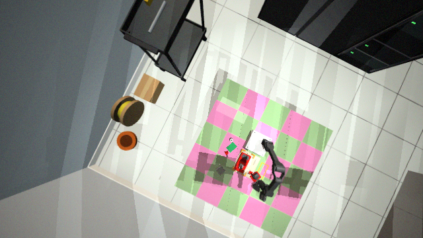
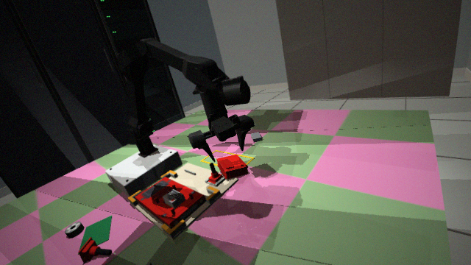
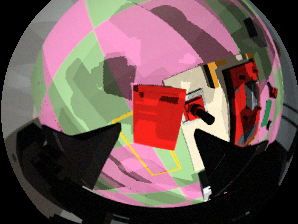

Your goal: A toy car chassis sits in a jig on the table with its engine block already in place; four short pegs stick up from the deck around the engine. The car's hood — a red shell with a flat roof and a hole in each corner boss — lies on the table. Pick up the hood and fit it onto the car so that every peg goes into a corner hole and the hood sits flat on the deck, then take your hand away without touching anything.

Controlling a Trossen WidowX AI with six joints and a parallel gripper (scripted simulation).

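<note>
My gripper tip is now 3 cm above the red hood. From my gripper tip the other things lie so: grey engine block: 3 cm behind, 19 cm to the right, 3 cm below; green patch: 16 cm behind, 37 cm to the right, 5 cm below; jig: 7 cm behind, 16 cm to the right, 4 cm below.
</note>
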